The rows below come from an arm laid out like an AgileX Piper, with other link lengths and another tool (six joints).
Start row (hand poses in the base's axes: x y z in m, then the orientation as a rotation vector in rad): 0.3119 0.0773 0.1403 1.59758 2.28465 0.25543
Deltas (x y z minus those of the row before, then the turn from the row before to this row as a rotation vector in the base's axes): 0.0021 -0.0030 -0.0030 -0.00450 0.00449 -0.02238; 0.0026 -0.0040 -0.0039 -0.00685 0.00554 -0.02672; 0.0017 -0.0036 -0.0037 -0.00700 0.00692 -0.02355; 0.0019 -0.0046 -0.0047 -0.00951 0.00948 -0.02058; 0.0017 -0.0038 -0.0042 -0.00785 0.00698 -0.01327; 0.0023 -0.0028 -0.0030 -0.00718 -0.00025 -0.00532; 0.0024 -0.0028 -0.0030 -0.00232 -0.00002 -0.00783; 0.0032 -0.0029 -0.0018 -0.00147 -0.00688 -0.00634; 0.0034 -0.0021 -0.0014 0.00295 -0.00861 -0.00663
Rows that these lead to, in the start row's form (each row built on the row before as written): 0.3140 0.0743 0.1373 1.62212 2.26771 0.24121; 0.3166 0.0703 0.1334 1.65048 2.24692 0.22234; 0.3183 0.0667 0.1297 1.67568 2.22952 0.20299; 0.3202 0.0621 0.1250 1.69732 2.21562 0.17943; 0.3219 0.0583 0.1208 1.71064 2.20664 0.16157; 0.3242 0.0555 0.1178 1.71246 2.19968 0.15236; 0.3266 0.0527 0.1148 1.71962 2.19203 0.14782; 0.3298 0.0498 0.1130 1.72259 2.18105 0.15028; 0.3332 0.0477 0.1116 1.72744 2.16984 0.15901
